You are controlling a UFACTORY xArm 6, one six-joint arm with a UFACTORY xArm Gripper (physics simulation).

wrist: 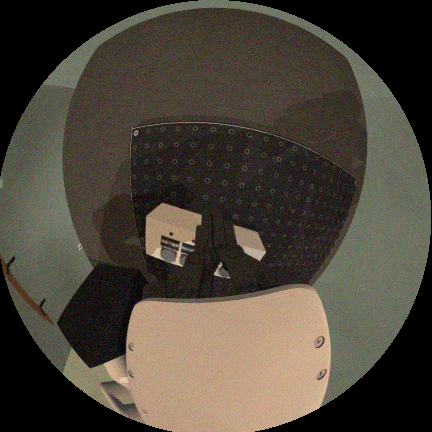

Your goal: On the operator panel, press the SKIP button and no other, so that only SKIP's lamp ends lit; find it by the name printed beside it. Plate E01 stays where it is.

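Frame: origin at the arm's base, x left, y back, z up, level; metres.
Seen in the pictures: gripper, fingertip midpoint: [215, 219]; arm's base at its link origin: [106, 337].
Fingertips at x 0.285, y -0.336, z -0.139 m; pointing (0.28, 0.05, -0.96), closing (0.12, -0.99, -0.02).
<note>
Offsets run from my fingertips to a thing's middle. "spot": to the spot under its first point. Level surfaces: height alone.
The operator panel {dx -0.064, dy +0.027, dz -0.050 m} [172, 220] is a beige box in the lower middle of the wrist view, partly covered by my gripper [215, 219]. The gripper is shut and empty, with its dark fingers in front of the panel's middle. Left of the fingers a grey round button {dx -0.062, dy +0.076, dz -0.025 m} [167, 255] and part of another show, below dark name labels {spot: dx -0.039, dy +0.063, dz -0.024 m} [171, 241] too blurred to read. One small dark lamp {dx -0.027, dy +0.060, dz -0.024 m} [171, 233] shows above the labels. The panel's right end shows right of the fingers. I cannot tell which button is SKIP, or whether the fingertips touch the panel. Plate E01 cannot be made out.
The panel stands on a black perforated board {dz -0.077 m} [220, 152] on a dark brown table {dz -0.090 m} [200, 75]. A black block-shaped part [100, 315] and a large beige arm cover [227, 355] fill the lower part of the view. A brown curved edge with dark pegs shows at the far left.
</note>
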